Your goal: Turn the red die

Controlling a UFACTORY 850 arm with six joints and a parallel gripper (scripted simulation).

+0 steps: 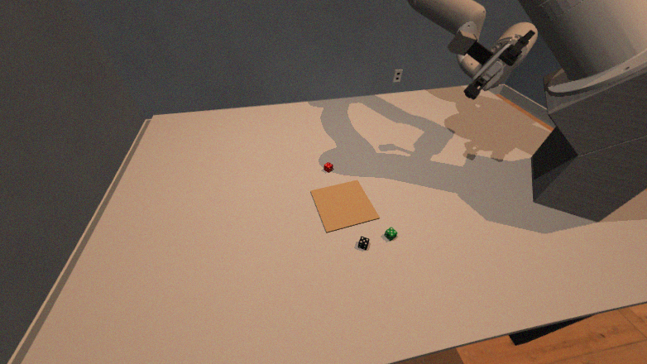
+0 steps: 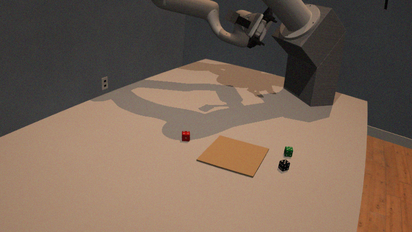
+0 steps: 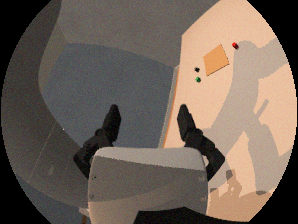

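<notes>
Now: the red die 30 cm ahead of my hand, 18 cm to the right of it and 26 cm below it. Also, from my hand: green die: 31 cm ahead, 9 cm to the left, 26 cm below; black die: 37 cm ahead, 8 cm to the left, 26 cm below; mat: 34 cm ahead, 5 cm to the right, 27 cm below.
</notes>
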